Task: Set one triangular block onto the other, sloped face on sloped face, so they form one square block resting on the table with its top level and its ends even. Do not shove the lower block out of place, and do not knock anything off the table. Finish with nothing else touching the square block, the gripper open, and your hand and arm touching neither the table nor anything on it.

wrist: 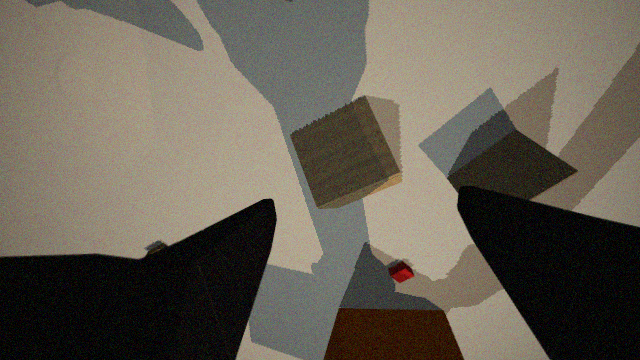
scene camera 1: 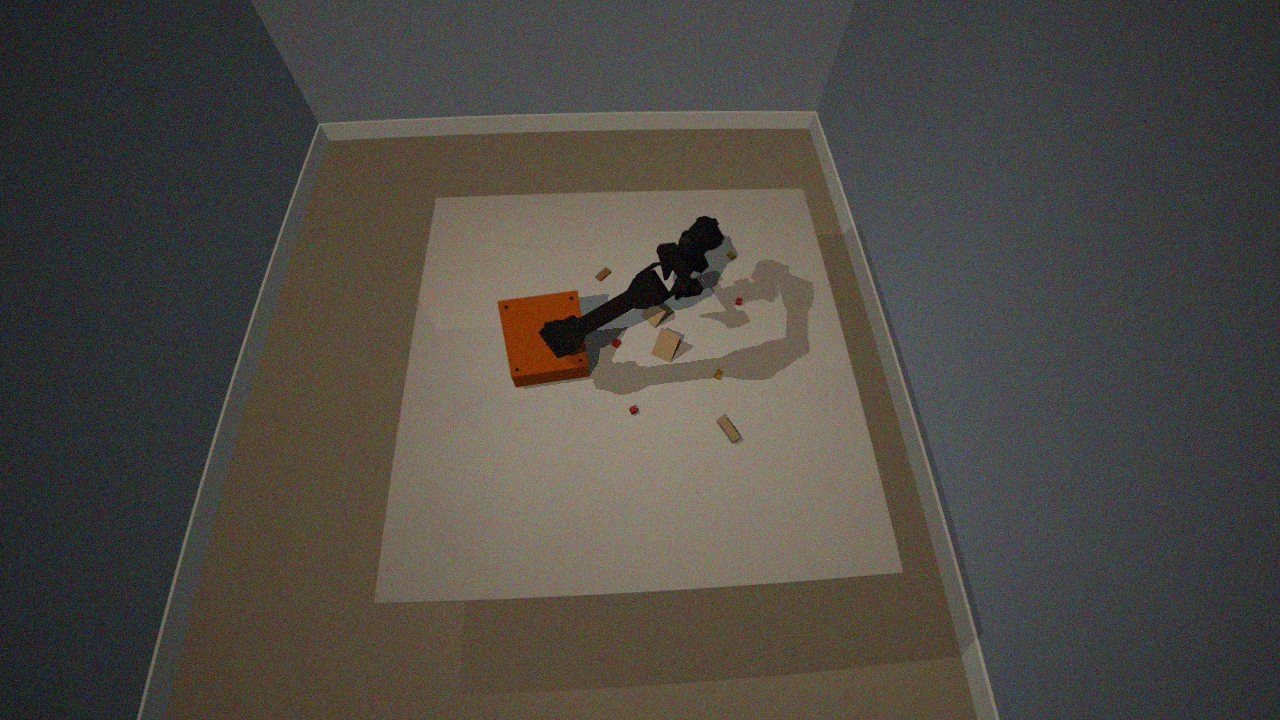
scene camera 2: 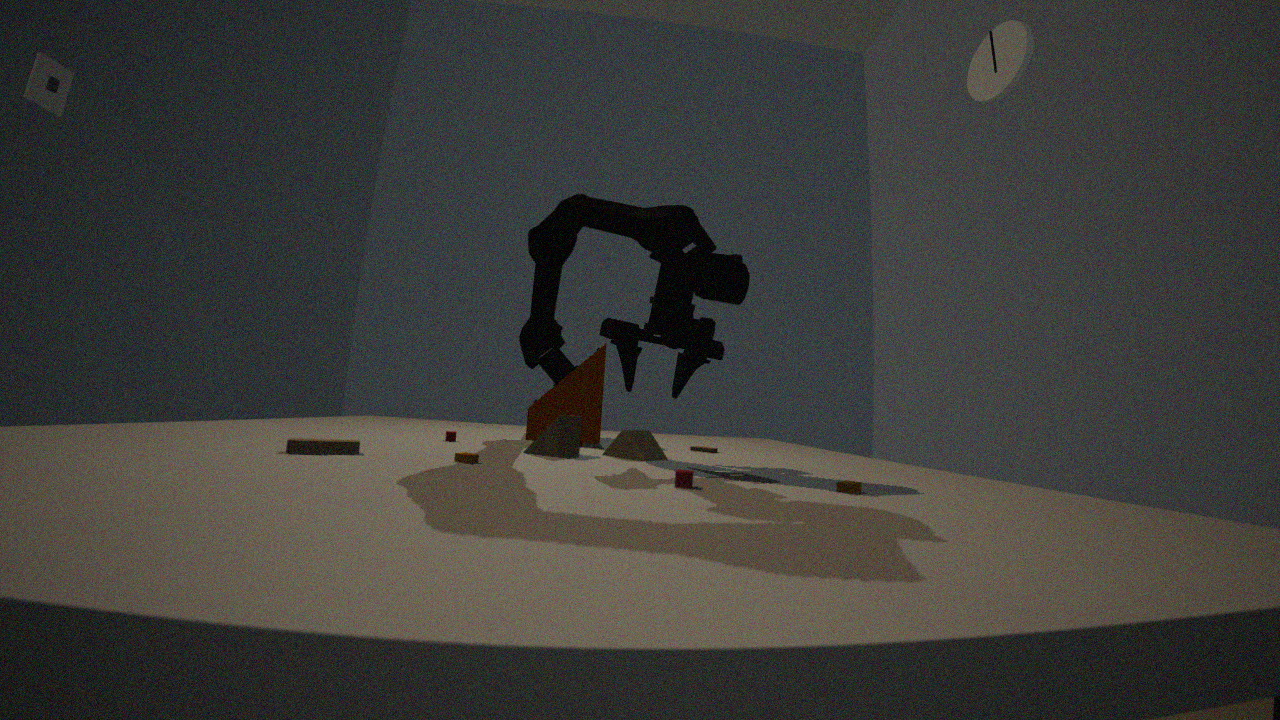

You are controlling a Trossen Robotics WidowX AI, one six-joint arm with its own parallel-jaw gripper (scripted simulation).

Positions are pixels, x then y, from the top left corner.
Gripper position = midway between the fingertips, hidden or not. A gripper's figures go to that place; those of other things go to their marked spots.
Scene:
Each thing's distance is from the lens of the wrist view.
my gripper (wrist: 364, 203): 11 cm
triangular block (wrist: 345, 157): 18 cm

